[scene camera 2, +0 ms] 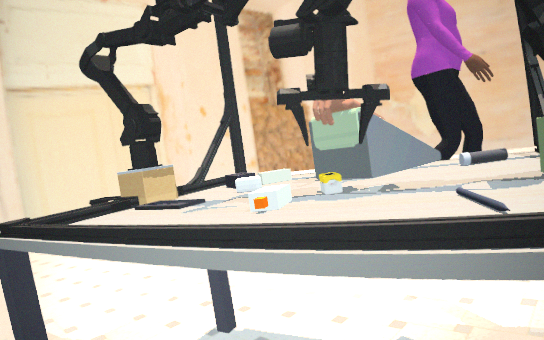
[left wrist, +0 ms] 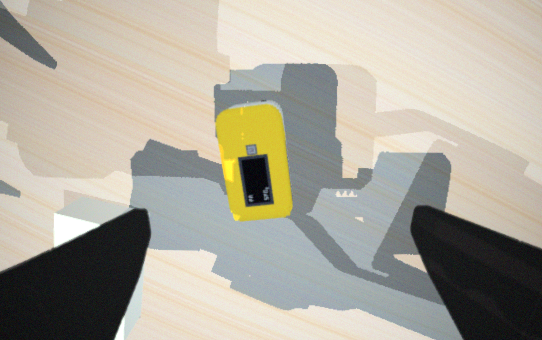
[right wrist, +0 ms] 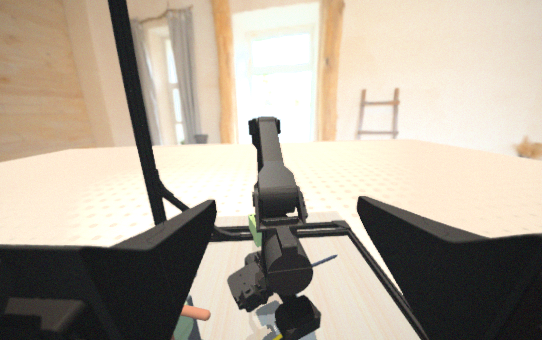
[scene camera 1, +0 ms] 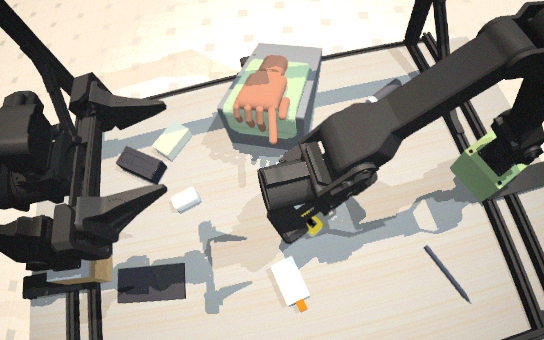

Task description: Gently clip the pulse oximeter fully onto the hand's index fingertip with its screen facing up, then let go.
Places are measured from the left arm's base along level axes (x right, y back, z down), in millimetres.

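Where they show: left gripper, between the fingertips: [scene camera 2: 334, 144] [left wrist: 283, 220] [right wrist: 274, 321] [scene camera 1: 315, 209]; right gripper, between the fingertips: [right wrist: 286, 204] [scene camera 1: 165, 143]; left arm's base, origin of its link: [right wrist: 264, 217] [scene camera 1: 498, 156]; right arm's base, origin of its link: [scene camera 2: 145, 168].
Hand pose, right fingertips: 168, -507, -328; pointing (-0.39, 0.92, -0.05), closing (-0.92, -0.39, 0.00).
Observation:
Each offset is from my right fingertips to the centre of the thing, as dx, dy, dz.
The yellow-and-white pulse oximeter @(-45, +126, +395) [scene camera 1: 314, 227] [scene camera 2: 330, 185] [left wrist: 255, 127] lies on the table, screen up, apart from the hand. In scene camera 1 the left arm partly covers it. The orange-brown hand [scene camera 1: 260, 92] [scene camera 2: 325, 111] rests palm down on a green pad on a grey wedge, its index finger [scene camera 1: 272, 125] [right wrist: 196, 313] pointing out past the pad's edge. My left gripper [scene camera 2: 334, 144] [left wrist: 283, 220] is open and empty above the oximeter, pointing down; in the left wrist view the oximeter lies beyond the fingertips, left of centre. My right gripper [scene camera 1: 165, 147] is open and empty, high at the left.
A white box with an orange end @(-135, +32, +398) [scene camera 1: 289, 281] [scene camera 2: 272, 197] lies near the oximeter. A dark flat slab @(+21, -216, +408) [scene camera 1: 151, 287], a small white block @(+139, -66, +395) [scene camera 1: 185, 200], a dark block @(+276, -123, +394) [scene camera 1: 141, 165] and a pale block @(+292, -31, +397) [scene camera 1: 173, 141] lie left. A pen @(-288, +297, +407) [scene camera 1: 446, 274] [scene camera 2: 482, 199] and a flashlight @(+112, +455, +398) [scene camera 2: 484, 156] lie right.

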